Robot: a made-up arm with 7 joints.
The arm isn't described. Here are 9 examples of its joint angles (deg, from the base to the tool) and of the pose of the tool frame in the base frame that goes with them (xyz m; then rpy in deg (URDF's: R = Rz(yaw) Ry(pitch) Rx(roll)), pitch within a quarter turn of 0, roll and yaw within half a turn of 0).
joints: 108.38 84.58 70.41 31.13 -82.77 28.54 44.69
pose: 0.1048 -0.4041 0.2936 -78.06 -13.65 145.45
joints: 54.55 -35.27 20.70 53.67 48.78 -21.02 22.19
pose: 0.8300 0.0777 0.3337 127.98 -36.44 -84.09
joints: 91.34 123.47 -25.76 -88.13 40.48 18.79 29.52
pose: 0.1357 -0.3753 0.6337 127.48 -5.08 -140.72
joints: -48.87 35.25 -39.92 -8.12 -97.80 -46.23 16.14
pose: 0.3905 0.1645 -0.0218 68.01 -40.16 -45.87
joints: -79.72 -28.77 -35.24 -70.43 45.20 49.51 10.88
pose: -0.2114 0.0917 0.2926 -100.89 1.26 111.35
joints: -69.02 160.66 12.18 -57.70 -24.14 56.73 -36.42
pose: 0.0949 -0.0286 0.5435 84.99 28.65 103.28
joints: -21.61 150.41 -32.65 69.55 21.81 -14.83 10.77
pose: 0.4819 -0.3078 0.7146 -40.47 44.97 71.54
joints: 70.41 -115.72 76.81 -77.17 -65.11 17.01 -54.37
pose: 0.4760 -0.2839 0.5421 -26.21 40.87 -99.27
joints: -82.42 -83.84 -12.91 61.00 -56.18 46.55 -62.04
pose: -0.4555 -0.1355 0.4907 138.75 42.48 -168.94
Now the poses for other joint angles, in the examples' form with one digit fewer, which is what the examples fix.
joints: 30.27 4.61 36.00 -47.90 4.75 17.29 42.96
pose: 0.465 -0.059 0.173 -22.2 46.9 33.0
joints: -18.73 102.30 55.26 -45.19 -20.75 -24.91 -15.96
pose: 0.263 -0.206 0.580 -121.2 -41.4 -25.8
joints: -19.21 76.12 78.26 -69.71 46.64 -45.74 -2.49
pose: 0.316 -0.128 0.505 -132.6 38.2 -105.8
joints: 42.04 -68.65 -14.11 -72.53 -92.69 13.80 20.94
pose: 0.699 0.208 0.367 -23.6 9.4 -122.8
